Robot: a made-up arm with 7 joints.
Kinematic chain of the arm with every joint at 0, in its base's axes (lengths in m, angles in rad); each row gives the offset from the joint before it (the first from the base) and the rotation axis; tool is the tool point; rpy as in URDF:
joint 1: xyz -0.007 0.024 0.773 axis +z
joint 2: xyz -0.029 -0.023 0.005 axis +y
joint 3: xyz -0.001 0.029 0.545 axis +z
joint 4: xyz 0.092 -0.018 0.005 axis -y
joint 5: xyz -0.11 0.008 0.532 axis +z
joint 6: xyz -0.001 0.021 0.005 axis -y
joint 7: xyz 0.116 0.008 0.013 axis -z
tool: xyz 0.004 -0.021 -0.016 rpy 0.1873 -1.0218 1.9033
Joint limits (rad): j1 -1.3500..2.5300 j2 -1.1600..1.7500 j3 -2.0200..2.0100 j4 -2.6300..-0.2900 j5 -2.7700..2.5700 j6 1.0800..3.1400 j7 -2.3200..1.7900
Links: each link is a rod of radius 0.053 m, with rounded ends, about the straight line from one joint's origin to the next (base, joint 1, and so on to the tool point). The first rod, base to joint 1, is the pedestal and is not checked.
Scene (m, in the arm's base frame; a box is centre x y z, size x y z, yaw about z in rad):
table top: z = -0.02
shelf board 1: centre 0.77 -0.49 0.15 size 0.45 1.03 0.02 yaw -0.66
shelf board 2: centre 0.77 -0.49 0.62 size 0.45 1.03 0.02 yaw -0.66
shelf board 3: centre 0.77 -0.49 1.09 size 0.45 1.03 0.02 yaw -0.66
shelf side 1: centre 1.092 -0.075 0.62 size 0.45 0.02 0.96 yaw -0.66
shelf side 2: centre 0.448 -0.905 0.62 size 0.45 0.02 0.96 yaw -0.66
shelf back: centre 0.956 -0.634 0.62 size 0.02 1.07 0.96 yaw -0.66
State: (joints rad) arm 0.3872 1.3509 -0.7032 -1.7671 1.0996 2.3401 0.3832
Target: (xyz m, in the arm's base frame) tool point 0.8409 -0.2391 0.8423
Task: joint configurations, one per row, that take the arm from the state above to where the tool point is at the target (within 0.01 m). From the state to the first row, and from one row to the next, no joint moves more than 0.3 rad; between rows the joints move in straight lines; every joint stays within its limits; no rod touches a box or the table.
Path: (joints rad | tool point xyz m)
1: 0.5083 1.2538 -0.6291 -2.0146 1.1273 2.3472 0.3946 | 0.6933 -0.1313 0.4029
2: 0.6294 1.1567 -0.5549 -2.2621 1.1550 2.3543 0.4060 | 0.5804 -0.0545 0.4094
3: 0.7131 0.9211 -0.6741 -2.3055 1.1866 2.4346 0.4144 | 0.6310 -0.0363 0.5707
4: 0.7968 0.6854 -0.7932 -2.3489 1.2181 2.5148 0.4228 | 0.6382 -0.0375 0.7204
5: 0.8806 0.4498 -0.9123 -2.3923 1.2497 2.5950 0.4312 | 0.6131 -0.0623 0.8423
6: 0.6904 0.6872 -0.9423 -2.0998 1.1917 2.5134 0.4126 | 0.7372 -0.1461 0.8571
7: 0.5003 0.9247 -0.9724 -1.8073 1.1336 2.4319 0.3941 | 0.8409 -0.2391 0.8423

